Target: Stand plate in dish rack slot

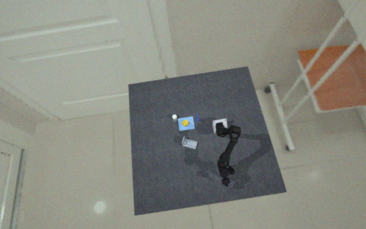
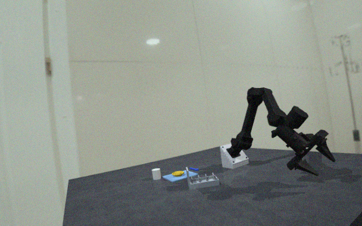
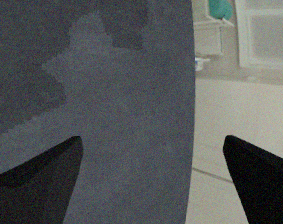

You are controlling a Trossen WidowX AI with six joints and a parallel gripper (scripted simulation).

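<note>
The yellow plate lies 620 mm to the right of my gripper tip, 240 mm ahead of it and 50 mm below it. From my gripper tip the other things lie so: blue spoon (650 mm to the right, 110 mm ahead, 60 mm below); grey dish rack (410 mm to the right, 240 mm ahead, 40 mm below); white cup (690 mm to the right, 330 mm ahead, 40 mm below).
</note>
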